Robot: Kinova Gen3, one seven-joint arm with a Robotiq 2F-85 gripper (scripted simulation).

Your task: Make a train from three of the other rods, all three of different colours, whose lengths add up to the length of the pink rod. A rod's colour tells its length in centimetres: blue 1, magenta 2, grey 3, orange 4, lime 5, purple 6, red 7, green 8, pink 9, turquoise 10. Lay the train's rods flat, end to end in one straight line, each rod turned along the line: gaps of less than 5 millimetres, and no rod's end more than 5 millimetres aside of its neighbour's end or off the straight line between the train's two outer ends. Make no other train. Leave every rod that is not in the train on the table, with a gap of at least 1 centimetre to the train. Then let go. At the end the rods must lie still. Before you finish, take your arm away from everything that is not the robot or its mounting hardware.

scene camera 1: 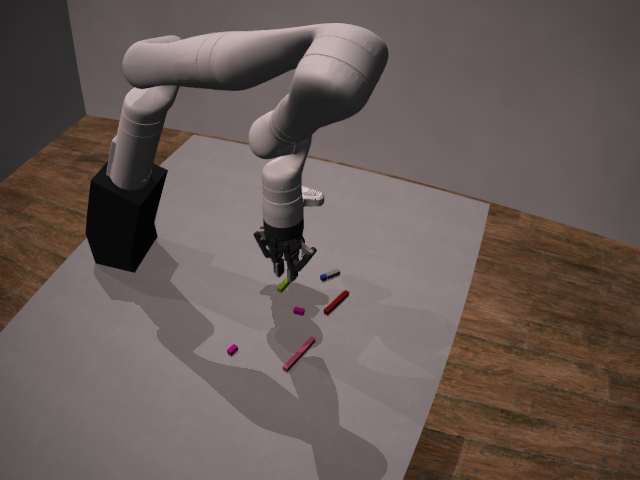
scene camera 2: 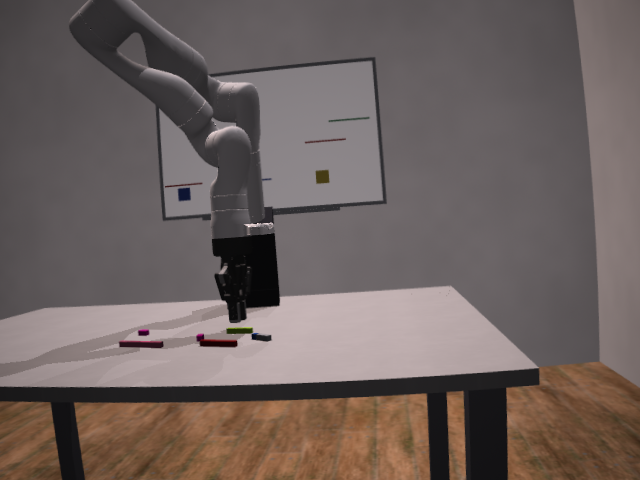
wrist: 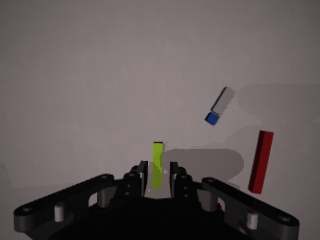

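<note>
Scene camera 2 shows the gripper (scene camera 2: 238,321), and scene camera 1 shows the gripper (scene camera 1: 286,277) too. In the wrist view, a red rod (wrist: 265,138) appears along with the gripper (wrist: 158,170).
</note>
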